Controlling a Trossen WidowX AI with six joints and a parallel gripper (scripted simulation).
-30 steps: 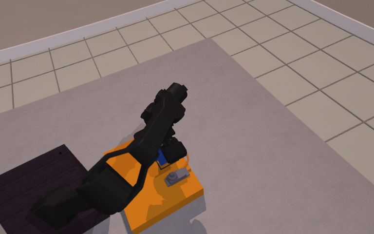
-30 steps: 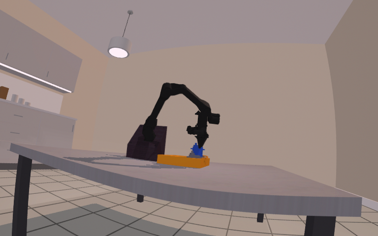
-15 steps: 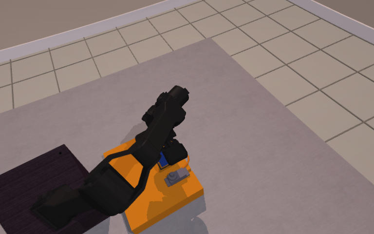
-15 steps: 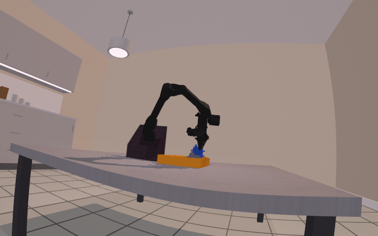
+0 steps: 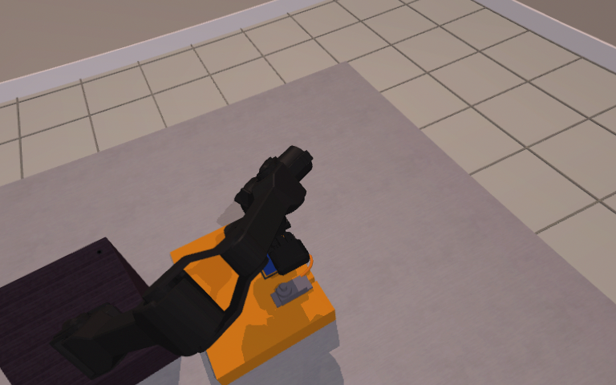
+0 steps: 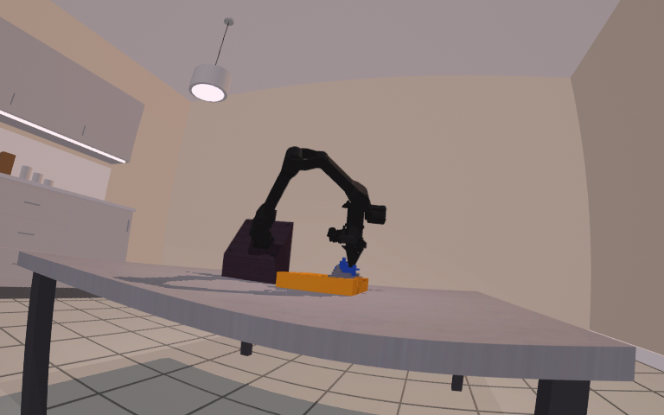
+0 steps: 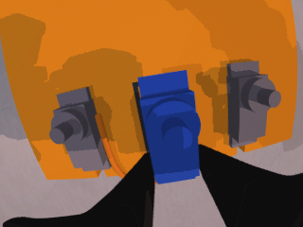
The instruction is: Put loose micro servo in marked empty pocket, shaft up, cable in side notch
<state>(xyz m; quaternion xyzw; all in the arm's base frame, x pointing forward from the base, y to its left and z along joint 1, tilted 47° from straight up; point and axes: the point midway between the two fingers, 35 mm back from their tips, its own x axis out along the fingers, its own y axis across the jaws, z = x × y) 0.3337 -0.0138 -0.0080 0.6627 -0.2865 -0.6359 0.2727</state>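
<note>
The orange deck is 120 mm behind my gripper tip and 60 mm below it.
</note>
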